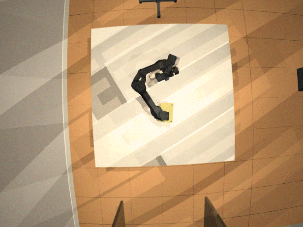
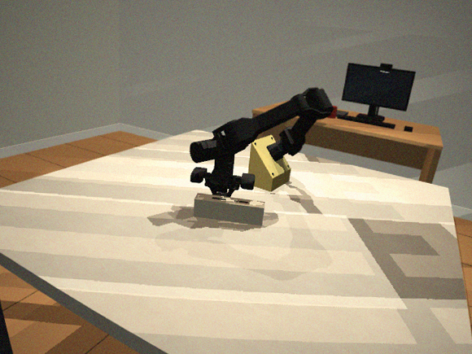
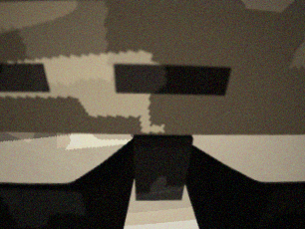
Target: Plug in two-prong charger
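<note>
The dark charger is 20 mm ahead of my gripper tip, 10 mm to the left of it and 10 mm above it.
</note>
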